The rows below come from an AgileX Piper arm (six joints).
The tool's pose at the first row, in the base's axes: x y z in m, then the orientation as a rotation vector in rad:
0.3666, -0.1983, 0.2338, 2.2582, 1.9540, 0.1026
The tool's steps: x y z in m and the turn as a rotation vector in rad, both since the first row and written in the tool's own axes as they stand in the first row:
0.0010, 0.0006, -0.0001, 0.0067, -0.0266, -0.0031
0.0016, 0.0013, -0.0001, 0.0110, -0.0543, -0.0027
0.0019, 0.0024, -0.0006, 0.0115, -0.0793, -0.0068
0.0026, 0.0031, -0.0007, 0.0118, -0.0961, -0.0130
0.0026, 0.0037, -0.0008, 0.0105, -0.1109, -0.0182
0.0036, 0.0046, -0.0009, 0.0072, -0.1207, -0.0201
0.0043, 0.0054, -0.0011, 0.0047, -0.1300, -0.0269
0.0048, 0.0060, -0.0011, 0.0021, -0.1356, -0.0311
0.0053, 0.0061, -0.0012, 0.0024, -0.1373, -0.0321
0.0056, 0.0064, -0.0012, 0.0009, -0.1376, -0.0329
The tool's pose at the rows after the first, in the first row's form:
0.3673, -0.1974, 0.2339, 2.2488, 1.9474, 0.0654
0.3681, -0.1969, 0.2340, 2.2407, 1.9350, 0.0300
0.3691, -0.1967, 0.2347, 2.2267, 1.9270, 0.0010
0.3699, -0.1961, 0.2349, 2.2137, 1.9251, -0.0187
0.3705, -0.1962, 0.2351, 2.2016, 1.9224, -0.0344
0.3715, -0.1953, 0.2353, 2.1936, 1.9178, -0.0422
0.3723, -0.1947, 0.2355, 2.1815, 1.9190, -0.0508
0.3730, -0.1943, 0.2356, 2.1734, 1.9193, -0.0548
0.3732, -0.1938, 0.2357, 2.1719, 1.9196, -0.0571
0.3735, -0.1936, 0.2357, 2.1701, 1.9196, -0.0561

